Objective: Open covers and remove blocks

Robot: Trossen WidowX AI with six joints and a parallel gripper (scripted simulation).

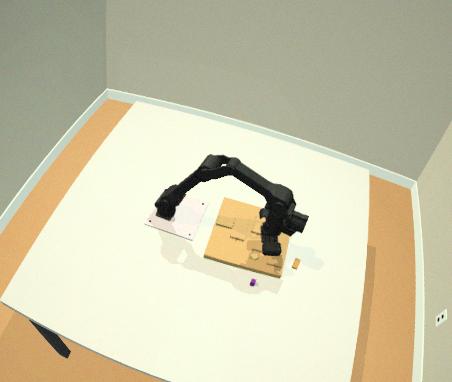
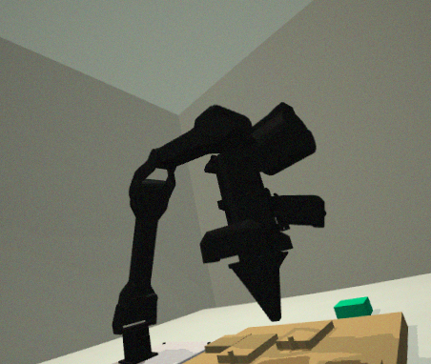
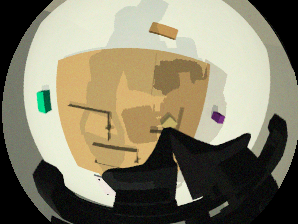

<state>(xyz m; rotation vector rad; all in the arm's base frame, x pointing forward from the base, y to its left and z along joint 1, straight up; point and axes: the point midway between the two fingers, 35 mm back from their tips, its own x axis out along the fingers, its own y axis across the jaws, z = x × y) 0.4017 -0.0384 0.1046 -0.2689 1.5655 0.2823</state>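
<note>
Right now my gripper tip is 13 cm to the left of the purple block, 7 cm above it and 1 cm short of it. Round my gripper tip: orange block 14 cm ahead, 7 cm below, 2 cm to the left; green block 32 cm to the left, 6 cm below, 2 cm behind.
</note>
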